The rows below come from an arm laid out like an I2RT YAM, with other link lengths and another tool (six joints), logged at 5 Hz.
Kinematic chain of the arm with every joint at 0, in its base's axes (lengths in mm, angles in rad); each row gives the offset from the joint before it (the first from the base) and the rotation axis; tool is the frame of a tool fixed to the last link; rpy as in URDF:
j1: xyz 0 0 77.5 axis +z
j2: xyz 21.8 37 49.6 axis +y
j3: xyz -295.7 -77.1 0 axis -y
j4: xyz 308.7 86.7 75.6 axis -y
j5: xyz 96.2 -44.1 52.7 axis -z
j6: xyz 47 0 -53.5 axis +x
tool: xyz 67 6 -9 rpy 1.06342 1.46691 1.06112
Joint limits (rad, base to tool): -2.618..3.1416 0..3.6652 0..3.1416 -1.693..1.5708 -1.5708..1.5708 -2.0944..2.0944
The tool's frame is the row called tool.
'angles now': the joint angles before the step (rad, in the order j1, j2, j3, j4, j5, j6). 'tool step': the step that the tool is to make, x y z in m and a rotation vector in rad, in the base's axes. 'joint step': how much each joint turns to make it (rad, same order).
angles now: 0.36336, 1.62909, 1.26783, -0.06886, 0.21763, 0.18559
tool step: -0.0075, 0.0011, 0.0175, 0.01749, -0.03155, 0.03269
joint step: 0.00031, -0.03906, -0.00662, 0.00496, -0.03173, -0.00842
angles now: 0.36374, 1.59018, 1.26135, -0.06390, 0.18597, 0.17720
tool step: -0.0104, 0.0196, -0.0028, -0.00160, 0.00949, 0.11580
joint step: 0.02350, -0.00906, -0.01367, 0.00004, -0.08597, -0.03402
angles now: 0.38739, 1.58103, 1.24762, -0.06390, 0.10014, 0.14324
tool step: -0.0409, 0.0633, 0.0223, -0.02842, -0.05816, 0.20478
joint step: 0.13266, -0.04625, -0.00136, 0.00051, -0.04854, -0.07403
